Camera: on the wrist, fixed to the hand. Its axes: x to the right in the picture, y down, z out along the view.
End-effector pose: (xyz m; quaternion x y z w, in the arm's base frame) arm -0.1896 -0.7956 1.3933 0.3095 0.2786 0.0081 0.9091
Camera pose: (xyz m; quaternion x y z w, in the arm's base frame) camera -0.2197 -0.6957 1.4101 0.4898 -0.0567 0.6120 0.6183
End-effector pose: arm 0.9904 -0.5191 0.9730 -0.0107 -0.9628 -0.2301 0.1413
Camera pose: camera 1.0283 -0.4689 1.0579 -0.6838 -0.6937 0.0183 0.2255
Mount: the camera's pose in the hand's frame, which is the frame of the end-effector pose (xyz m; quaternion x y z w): -0.0151 0.0855 -0.0602 0.0830 -0.0384 0.7054 0.7029
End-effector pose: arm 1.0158 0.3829 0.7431 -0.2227 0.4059 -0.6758 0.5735
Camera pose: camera 1.0241 0.4139 0.6424 0.1514 0.3643 -0.0956 0.9139
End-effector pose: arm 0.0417 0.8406 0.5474 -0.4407 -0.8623 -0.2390 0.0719
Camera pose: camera 0.1135 0.8435 0.6249 -0.9212 -0.3178 -0.0288 0.2226
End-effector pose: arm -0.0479 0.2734 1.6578 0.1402 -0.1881 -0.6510 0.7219
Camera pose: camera 0.0541 0.2955 1.6411 0.0008 -0.3129 0.0619 0.9478
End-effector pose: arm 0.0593 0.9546 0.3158 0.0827 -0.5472 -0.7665 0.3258
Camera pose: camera 0.1351 0.9001 0.3653 -0.3303 -0.5191 -0.2667 0.7418
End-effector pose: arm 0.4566 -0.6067 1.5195 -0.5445 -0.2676 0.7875 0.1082
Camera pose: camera 0.5279 -0.6666 1.4696 0.5323 -0.2572 -0.6730 0.4445
